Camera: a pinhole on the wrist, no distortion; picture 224 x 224 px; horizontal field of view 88.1 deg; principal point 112.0 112.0 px. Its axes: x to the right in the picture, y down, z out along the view. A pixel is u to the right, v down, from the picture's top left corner.
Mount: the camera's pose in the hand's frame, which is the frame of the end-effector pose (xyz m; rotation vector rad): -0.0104 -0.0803 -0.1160 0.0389 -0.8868 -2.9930
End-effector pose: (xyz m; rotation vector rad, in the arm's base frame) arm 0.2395 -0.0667 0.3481 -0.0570 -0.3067 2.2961
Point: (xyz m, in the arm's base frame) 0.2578 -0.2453 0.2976
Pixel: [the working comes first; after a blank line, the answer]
In the camera's frame: 0.1288 -0.1104 0.1946

188.6 46.3
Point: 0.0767 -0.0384 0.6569
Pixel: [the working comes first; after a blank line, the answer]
In the camera's frame: -0.1695 0.1486 0.4152

64.8 153.4
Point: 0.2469 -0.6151 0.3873
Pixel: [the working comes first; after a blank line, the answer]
In the camera's frame: 0.3784 -0.2146 0.4625

206.7 58.3
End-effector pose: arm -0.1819 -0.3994 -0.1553 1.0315 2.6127 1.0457
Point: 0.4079 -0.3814 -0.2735
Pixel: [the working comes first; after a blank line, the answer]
In the camera's frame: 0.4193 -0.0520 0.5549

199.5 101.2
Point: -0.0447 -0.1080 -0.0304
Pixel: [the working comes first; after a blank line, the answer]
In the camera's frame: -0.1240 -0.1973 0.4053

76.6 55.6
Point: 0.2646 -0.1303 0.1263
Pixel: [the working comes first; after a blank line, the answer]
In the camera's frame: 0.0992 -0.4272 0.5394

133.3 20.3
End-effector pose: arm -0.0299 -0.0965 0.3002 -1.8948 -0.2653 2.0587
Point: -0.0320 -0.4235 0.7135
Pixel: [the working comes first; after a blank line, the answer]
In the camera's frame: 0.4834 -0.1339 0.2539

outside the picture
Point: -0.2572 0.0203 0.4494
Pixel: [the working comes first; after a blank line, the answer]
In the camera's frame: 0.0669 0.2446 0.2790

139.7 213.5
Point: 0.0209 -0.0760 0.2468
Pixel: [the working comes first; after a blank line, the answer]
In the camera's frame: -0.0674 -0.0277 0.0906

25.9 76.6
